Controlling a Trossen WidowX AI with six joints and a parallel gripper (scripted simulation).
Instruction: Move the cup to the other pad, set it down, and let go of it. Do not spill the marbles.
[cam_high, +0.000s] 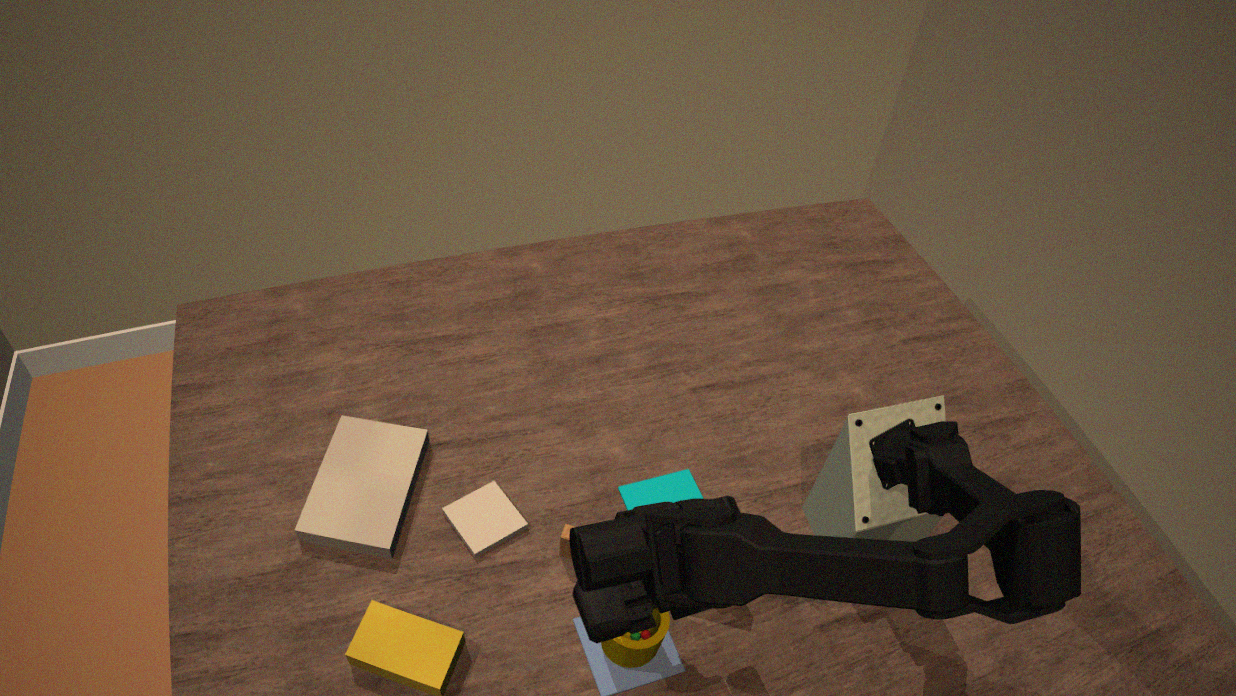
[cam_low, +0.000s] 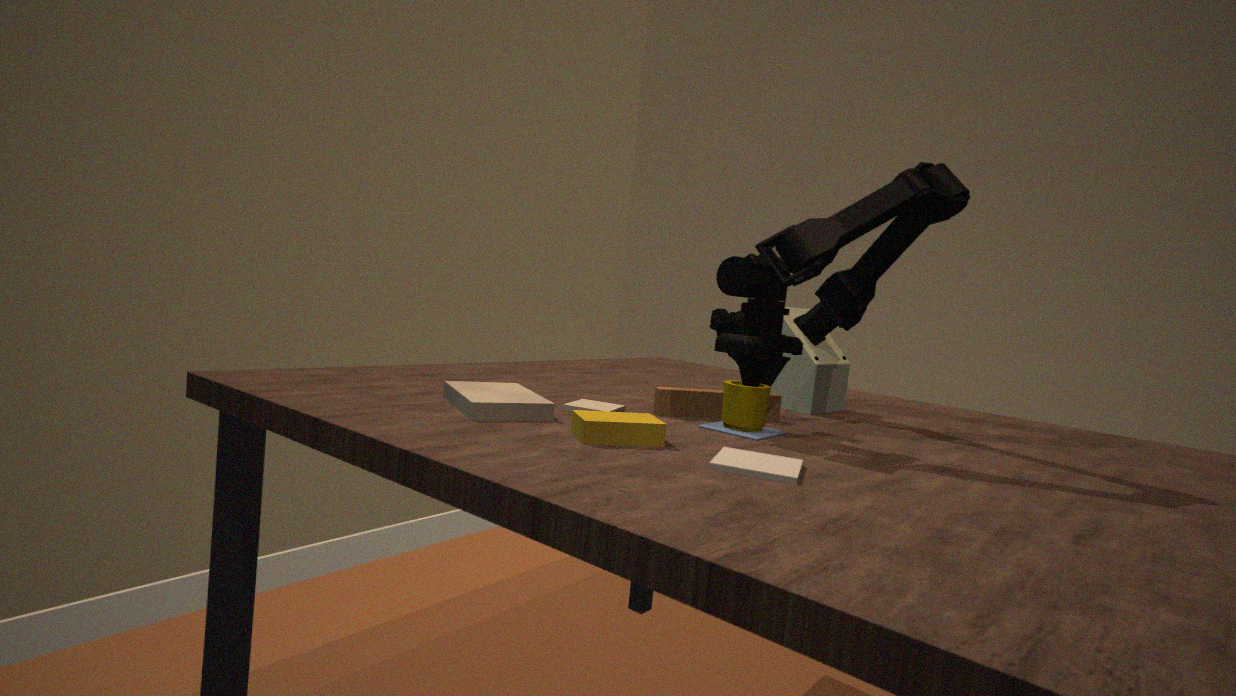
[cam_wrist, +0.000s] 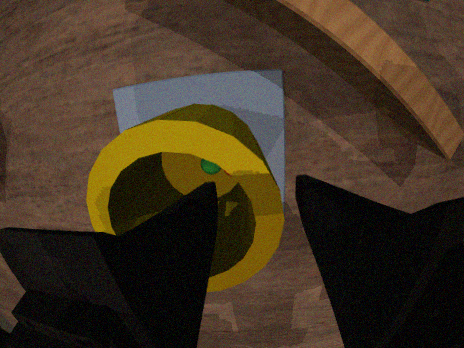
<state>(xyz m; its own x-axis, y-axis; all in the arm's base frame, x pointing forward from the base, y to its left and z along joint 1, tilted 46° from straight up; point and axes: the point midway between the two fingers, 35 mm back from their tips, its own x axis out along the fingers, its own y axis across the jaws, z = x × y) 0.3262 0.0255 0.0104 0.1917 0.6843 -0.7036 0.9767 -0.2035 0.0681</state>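
Now: the yellow cup 2 cm ahead of my gripper tip and 1 cm below it. Also, from my gripper tip: teal pad 15 cm to the right, 10 cm behind, 5 cm below; then blue pad 5 cm below, 3 cm ahead; then wooden bar 7 cm to the right, 4 cm behind, 3 cm below.
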